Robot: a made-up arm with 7 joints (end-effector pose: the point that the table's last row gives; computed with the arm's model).
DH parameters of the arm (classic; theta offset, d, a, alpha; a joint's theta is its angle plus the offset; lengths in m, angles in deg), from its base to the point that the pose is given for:
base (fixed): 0 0 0 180
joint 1: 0 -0.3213 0 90
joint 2: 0 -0.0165 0 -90
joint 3: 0 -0.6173 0 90
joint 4: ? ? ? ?
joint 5: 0 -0.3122 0 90
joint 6: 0 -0.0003 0 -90
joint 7: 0 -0.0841 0 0
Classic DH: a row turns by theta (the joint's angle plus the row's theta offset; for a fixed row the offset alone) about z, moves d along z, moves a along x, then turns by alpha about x.
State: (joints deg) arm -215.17 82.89 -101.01 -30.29 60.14 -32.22 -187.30
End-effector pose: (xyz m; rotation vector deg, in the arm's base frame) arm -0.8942 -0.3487 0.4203 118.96 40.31 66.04
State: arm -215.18 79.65 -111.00 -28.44 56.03 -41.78 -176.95
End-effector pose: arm -0.8828 -0.3526 0.4450 114.38 33.84 58.85
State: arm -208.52 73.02 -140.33 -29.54 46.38 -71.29 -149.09
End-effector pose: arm -0.8686 -0.2594 0.4475 86.10 -5.15 51.47
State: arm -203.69 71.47 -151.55 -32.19 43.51 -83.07 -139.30
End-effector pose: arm -0.8603 -0.2025 0.4271 69.41 -22.85 53.35
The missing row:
joint 4: 0 -0.0147 0 -90
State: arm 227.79 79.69 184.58 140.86 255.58 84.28 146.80
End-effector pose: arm -0.1771 0.2924 0.6089 105.10 -40.29 -34.24
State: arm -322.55 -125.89 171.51 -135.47 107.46 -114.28 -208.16
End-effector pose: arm -0.4074 0.2575 0.2421 -30.86 68.63 5.10
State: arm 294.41 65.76 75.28 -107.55 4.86 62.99 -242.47
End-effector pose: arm -0.0934 0.5758 0.6620 92.38 -114.13 80.39
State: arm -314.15 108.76 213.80 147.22 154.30 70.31 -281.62
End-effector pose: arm 0.3981 -0.1803 0.3691 70.57 -92.75 -18.72
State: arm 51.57 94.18 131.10 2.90 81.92 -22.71 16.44
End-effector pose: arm 0.5933 -0.8108 0.2446 -59.57 -35.01 -12.75
